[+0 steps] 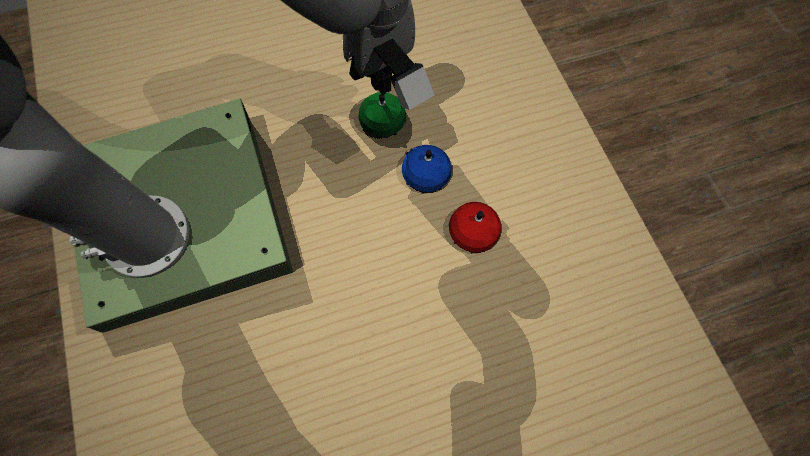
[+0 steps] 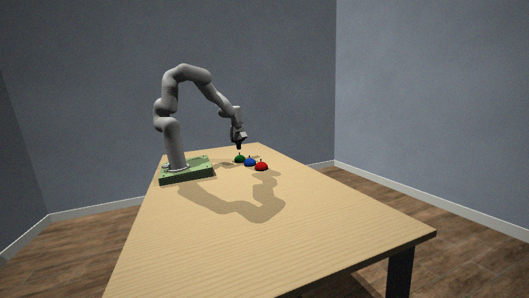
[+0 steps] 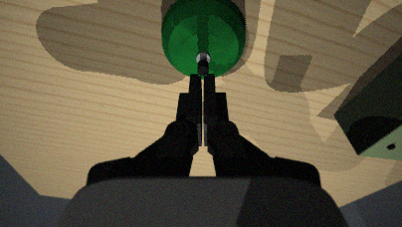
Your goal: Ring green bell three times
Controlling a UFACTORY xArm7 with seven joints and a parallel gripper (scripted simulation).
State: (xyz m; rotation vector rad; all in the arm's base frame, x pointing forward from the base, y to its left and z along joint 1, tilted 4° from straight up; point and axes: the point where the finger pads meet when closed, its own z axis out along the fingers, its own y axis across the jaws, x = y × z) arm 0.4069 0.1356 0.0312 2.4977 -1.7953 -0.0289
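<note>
Right now my hand is 70 mm above the green bell. Also, from my hand: red bell: 80 mm ahead, 250 mm to the right, 70 mm below; blue bell: 40 mm ahead, 120 mm to the right, 70 mm below.
</note>
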